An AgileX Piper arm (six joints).
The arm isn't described. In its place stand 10 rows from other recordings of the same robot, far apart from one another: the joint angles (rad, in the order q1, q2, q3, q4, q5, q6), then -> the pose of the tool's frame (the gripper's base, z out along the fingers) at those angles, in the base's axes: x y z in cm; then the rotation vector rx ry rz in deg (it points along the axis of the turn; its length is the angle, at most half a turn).
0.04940, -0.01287, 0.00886, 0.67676, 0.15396, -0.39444 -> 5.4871 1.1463 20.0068 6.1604 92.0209 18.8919
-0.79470, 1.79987, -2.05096, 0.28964, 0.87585, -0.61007 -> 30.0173 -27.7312 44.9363 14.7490 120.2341 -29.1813
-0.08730, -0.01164, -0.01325, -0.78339, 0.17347, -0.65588 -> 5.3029 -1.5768 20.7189 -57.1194 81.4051 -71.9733
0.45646, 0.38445, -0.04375, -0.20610, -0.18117, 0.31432 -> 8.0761 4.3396 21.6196 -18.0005 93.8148 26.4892
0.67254, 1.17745, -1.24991, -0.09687, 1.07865, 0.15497 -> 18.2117 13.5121 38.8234 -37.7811 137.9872 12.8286
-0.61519, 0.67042, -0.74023, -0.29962, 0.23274, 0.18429 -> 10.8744 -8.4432 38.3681 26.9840 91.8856 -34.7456
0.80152, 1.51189, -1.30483, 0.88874, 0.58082, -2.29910 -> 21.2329 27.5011 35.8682 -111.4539 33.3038 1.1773
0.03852, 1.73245, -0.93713, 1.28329, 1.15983, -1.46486 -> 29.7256 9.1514 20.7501 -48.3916 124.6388 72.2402
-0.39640, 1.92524, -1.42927, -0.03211, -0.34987, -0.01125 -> 42.8309 -17.8186 28.9579 16.1088 92.5630 -18.7277
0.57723, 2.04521, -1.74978, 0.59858, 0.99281, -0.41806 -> 35.2700 28.0935 25.4362 -57.3578 144.4542 46.8980
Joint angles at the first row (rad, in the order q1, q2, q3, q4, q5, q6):
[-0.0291 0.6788 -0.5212 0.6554 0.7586 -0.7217]
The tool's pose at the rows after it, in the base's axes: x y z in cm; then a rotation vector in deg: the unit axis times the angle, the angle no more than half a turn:
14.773 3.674 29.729 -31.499 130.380 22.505
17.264 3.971 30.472 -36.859 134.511 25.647
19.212 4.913 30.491 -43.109 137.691 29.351
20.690 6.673 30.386 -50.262 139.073 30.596
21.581 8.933 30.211 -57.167 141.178 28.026
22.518 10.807 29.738 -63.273 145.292 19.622
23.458 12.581 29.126 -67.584 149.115 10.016
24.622 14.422 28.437 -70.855 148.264 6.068
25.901 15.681 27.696 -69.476 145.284 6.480
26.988 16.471 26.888 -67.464 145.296 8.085
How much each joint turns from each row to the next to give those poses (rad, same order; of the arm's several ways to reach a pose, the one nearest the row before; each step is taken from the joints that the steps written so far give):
[-0.0001 0.1663 -0.1437 -0.0226 0.1086 -0.0463]
[0.0072 0.1373 -0.1094 -0.0080 0.0895 -0.0271]
[0.0443 0.1117 -0.0781 -0.0086 0.0637 -0.0125]
[0.0909 0.0862 -0.0642 -0.0358 0.0153 0.0166]
[0.1240 0.0681 -0.0606 -0.1004 -0.0017 0.0839]
[0.1171 0.0749 -0.0671 -0.1811 0.0158 0.1335]
[0.0998 0.0791 -0.0648 -0.1723 0.0346 0.1332]
[0.0584 0.0725 -0.0476 -0.0644 -0.0200 0.0387]
[0.0165 0.0482 -0.0155 -0.0002 -0.0908 0.0123]
[0.0000 0.0472 -0.0184 0.0202 -0.0444 0.0114]

